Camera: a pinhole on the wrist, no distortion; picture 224 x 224 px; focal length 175.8 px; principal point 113.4 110.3 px. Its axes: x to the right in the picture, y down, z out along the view. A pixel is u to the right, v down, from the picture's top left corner.
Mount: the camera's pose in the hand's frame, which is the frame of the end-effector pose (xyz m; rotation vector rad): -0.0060 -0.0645 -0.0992 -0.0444 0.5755 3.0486
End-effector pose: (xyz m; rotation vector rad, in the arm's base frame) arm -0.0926 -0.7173 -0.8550 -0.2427 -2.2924 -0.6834
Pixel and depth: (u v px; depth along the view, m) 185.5 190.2 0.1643
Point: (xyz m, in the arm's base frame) -0.1070 -0.7335 -0.9863
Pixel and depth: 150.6 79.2 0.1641
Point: -0.0779 -0.6740 -0.9001
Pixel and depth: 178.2 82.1 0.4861
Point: -0.0737 -0.3799 -1.1013
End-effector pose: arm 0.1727 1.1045 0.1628 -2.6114 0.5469 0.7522
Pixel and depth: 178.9 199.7 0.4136
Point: -0.0696 1.3986 0.0059
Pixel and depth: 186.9 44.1 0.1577
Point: 0.0828 1.0907 0.1732
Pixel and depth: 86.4 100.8 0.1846
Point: 0.1528 1.1210 0.0942
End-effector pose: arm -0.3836 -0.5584 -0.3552 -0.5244 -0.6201 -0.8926
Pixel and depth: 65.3 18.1 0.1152
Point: -0.3405 -0.5636 -0.3519
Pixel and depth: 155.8 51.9 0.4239
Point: -0.3148 -0.2230 -0.2972
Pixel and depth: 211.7 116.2 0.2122
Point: -0.4632 -0.4193 -0.3772
